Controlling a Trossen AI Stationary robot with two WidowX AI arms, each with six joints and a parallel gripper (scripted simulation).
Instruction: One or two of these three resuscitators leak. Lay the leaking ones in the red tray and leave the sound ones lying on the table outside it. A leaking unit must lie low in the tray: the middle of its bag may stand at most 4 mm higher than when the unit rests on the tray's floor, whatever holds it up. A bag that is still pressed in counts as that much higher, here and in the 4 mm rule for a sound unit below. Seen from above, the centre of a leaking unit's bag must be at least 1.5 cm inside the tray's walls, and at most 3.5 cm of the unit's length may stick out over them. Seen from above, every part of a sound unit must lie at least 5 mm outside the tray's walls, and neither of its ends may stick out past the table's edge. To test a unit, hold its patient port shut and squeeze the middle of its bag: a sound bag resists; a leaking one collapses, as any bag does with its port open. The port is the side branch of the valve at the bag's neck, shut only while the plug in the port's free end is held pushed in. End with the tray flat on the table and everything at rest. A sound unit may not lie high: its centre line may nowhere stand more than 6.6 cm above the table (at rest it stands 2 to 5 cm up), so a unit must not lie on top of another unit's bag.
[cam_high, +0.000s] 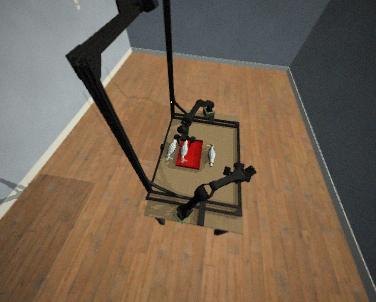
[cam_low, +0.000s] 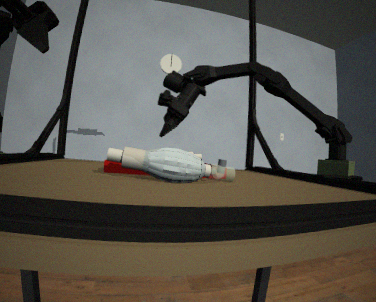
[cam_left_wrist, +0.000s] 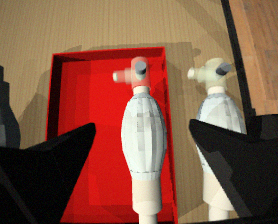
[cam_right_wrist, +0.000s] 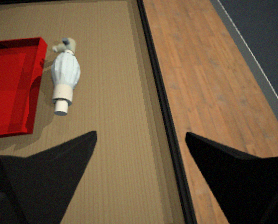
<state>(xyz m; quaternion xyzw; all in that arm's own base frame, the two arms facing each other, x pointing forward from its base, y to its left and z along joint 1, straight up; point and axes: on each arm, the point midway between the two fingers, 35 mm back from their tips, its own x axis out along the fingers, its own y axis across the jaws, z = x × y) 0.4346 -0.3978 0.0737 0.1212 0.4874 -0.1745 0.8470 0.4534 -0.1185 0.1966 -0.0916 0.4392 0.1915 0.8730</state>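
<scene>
My left gripper is now 14 cm above the red tray and 6 cm short of it.
</scene>
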